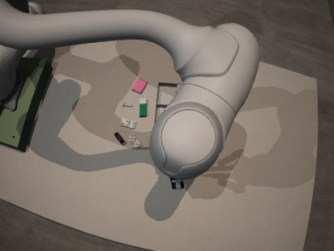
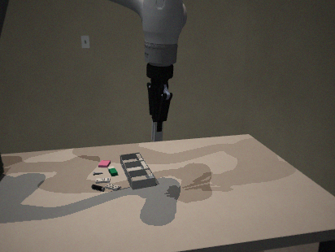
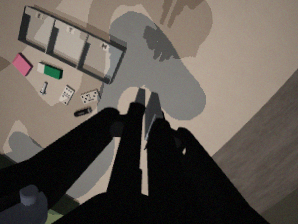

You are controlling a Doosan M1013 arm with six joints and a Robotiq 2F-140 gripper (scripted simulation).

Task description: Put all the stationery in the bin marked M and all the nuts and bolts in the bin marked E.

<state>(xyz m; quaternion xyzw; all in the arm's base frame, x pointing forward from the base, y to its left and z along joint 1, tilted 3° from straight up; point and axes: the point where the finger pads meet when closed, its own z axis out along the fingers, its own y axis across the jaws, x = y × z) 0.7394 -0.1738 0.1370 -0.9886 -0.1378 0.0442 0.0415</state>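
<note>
The grey three-compartment bin row lies 220 mm below my hand, 210 mm to the left of it and 60 mm behind it. The rest, counted from my hand: green eraser: 240 mm to the left, 230 mm below, 150 mm behind; then grey bolt: 230 mm to the left, 230 mm below, 210 mm behind; then small black cylinder: 230 mm below, 200 mm behind, 100 mm to the left.
</note>
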